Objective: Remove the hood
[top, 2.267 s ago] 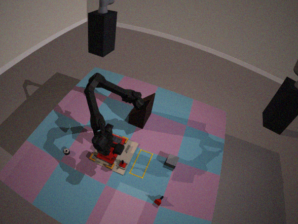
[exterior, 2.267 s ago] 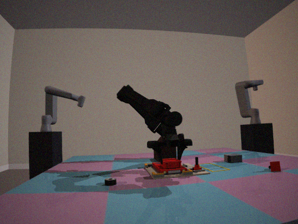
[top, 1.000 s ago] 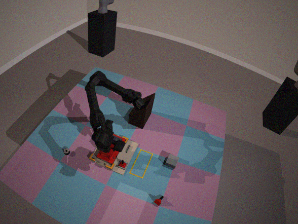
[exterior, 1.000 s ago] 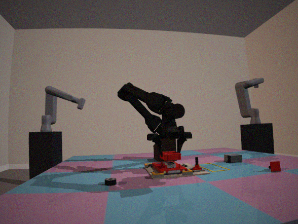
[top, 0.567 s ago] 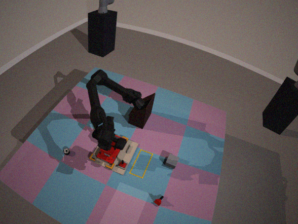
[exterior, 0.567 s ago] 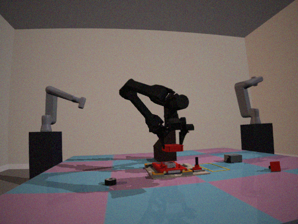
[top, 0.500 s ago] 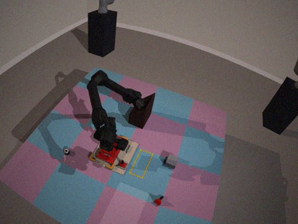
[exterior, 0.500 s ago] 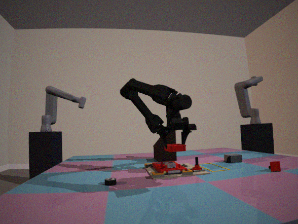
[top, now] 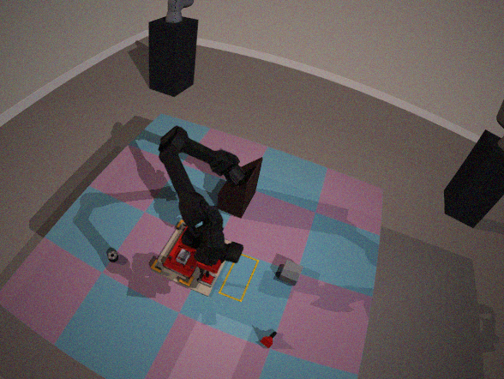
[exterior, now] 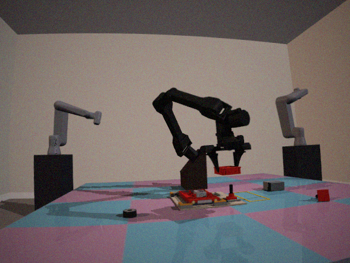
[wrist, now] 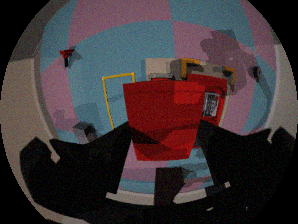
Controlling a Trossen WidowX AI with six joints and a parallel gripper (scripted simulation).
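My gripper tip is now 2 cm past the flat base plate, 10 cm to the left of it and 10 cm above it. From my gripper tip the other things lie so: black wheel (16 cm ahead, 34 cm to the right, 10 cm below); then red hood (1 cm above).
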